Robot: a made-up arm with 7 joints.
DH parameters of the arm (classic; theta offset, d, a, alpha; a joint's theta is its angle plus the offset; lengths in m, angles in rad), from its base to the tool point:
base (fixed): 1.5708 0.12 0 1.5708
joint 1: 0 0.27 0 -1.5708
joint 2: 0 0.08 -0.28 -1.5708
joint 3: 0 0.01 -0.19 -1.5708
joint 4: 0.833 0 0.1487 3.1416
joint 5: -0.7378 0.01 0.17 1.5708
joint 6: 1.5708 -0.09 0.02 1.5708
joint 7: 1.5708 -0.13 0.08 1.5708
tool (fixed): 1.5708 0.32 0 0
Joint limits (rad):
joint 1: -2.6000..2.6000
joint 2: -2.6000..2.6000
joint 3: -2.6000..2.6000
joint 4: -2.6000..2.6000
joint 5: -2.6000..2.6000
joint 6: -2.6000..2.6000
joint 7: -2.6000..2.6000
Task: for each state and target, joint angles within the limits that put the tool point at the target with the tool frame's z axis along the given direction. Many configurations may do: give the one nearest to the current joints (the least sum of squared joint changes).
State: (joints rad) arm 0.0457 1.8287 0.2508 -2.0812 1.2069 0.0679 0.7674
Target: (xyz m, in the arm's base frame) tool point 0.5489 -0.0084 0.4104 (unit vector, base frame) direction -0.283 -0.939 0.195
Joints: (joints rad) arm -0.1273 2.6000 1.0051 -2.3833 1.3039 0.0257 0.5454
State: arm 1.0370 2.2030 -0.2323 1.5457 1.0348 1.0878 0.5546
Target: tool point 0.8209 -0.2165 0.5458 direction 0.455 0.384 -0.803
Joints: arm 1.6860 2.5267 0.5264 2.0652 0.5462 1.6360 0.9789
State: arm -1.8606 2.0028 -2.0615 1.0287 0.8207 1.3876 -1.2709
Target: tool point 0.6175 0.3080 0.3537 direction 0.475 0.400 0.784
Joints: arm -1.1804 1.4963 -2.2258 0.2451 1.0202 1.5821 -1.7805
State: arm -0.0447 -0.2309 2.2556 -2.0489 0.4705 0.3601 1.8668
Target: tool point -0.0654 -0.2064 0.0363 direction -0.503 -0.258 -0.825
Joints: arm 0.5234 -0.2846 2.6000 -2.2686 1.1479 -0.3046 1.4506
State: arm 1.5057 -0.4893 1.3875 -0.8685 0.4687 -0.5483 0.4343
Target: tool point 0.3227 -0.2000 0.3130 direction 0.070 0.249 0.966
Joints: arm 0.7233 -0.1209 1.1235 -0.4693 0.2821 0.1224 0.0862
